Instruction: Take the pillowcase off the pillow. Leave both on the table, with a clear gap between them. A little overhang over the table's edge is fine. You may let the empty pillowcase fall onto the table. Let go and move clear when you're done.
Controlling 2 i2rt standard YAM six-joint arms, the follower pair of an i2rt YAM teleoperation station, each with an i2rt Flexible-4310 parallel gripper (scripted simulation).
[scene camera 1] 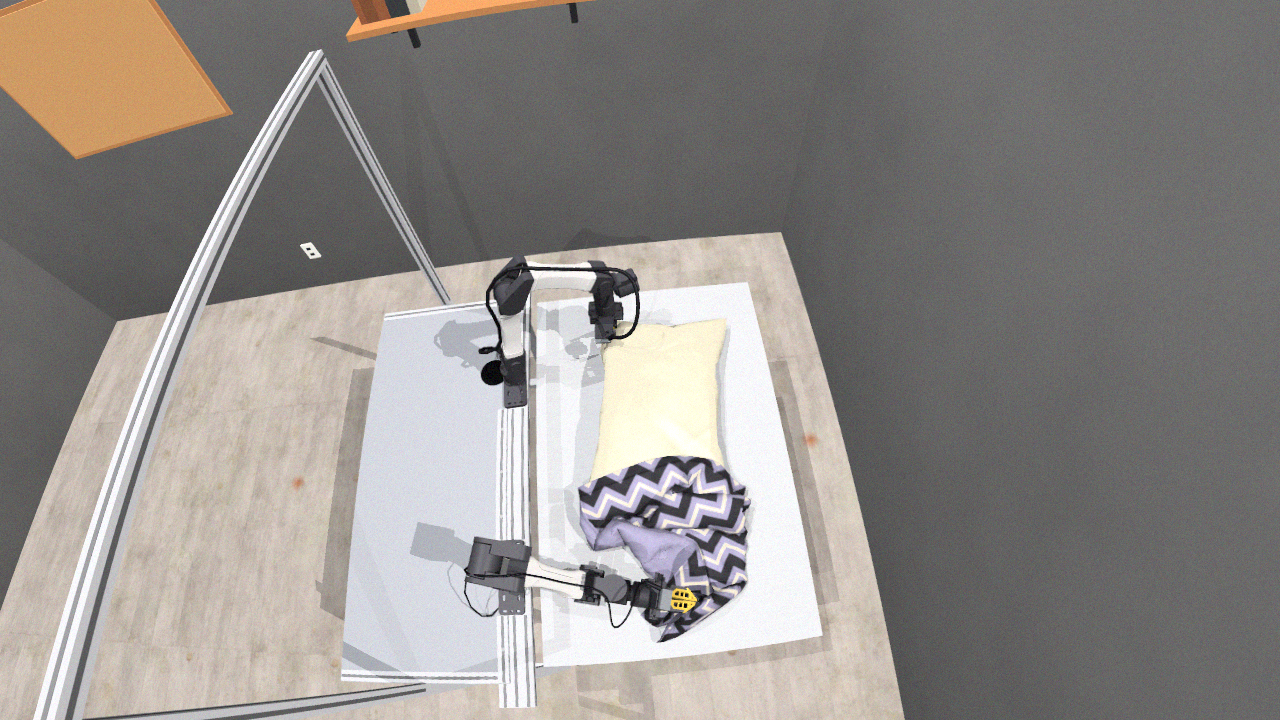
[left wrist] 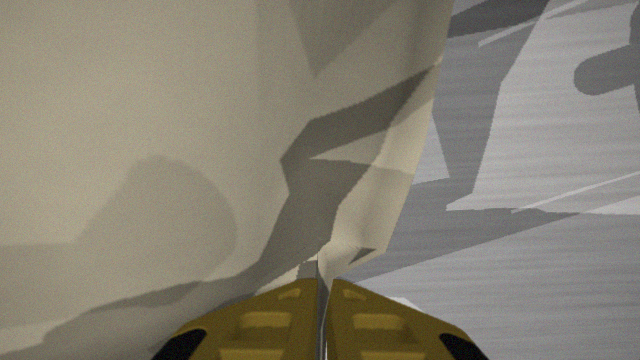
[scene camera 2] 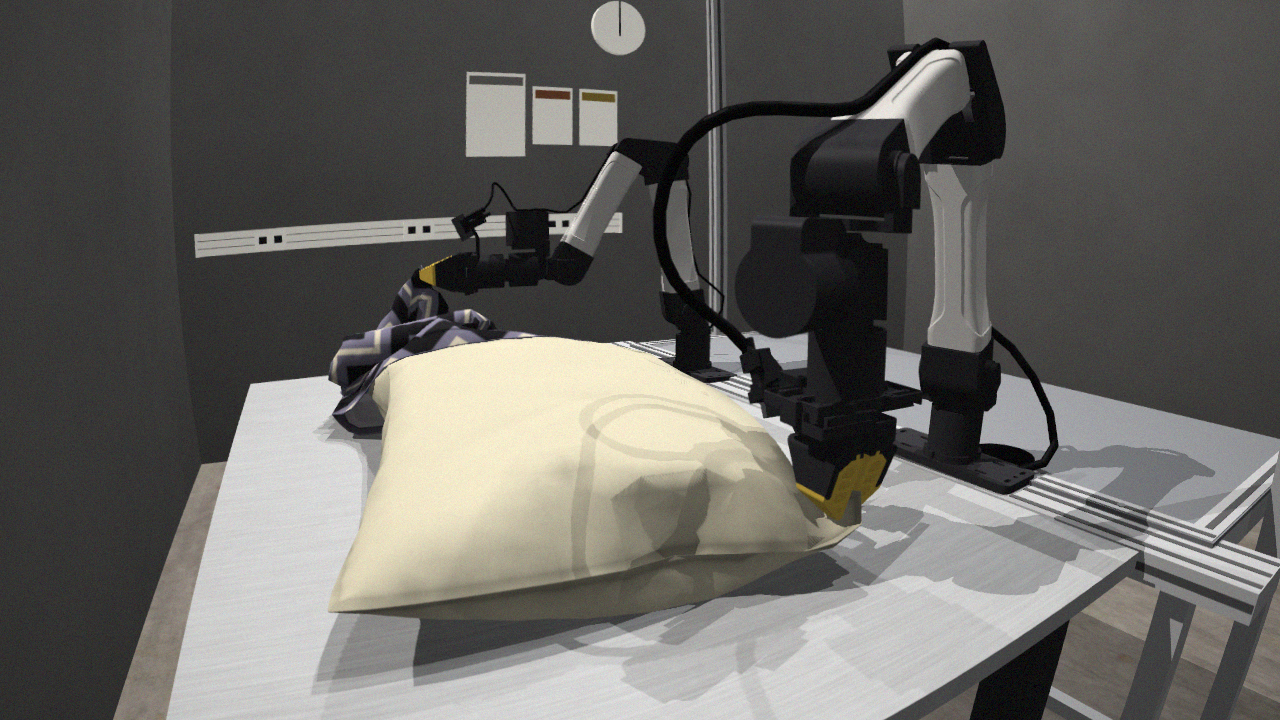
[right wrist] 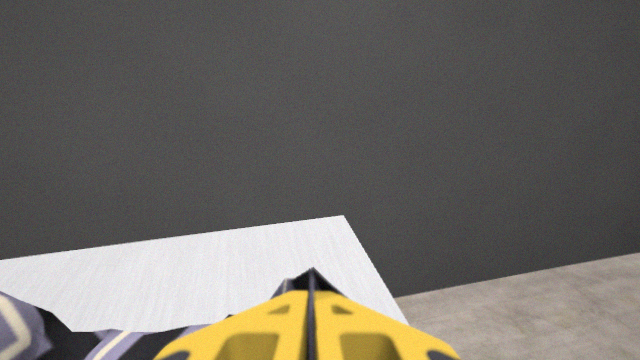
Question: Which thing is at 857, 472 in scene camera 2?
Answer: My left gripper.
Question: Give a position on a zigzag pillowcase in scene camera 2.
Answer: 419, 321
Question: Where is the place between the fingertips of my right gripper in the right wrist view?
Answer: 311, 306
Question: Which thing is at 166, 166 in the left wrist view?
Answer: A cream pillow.
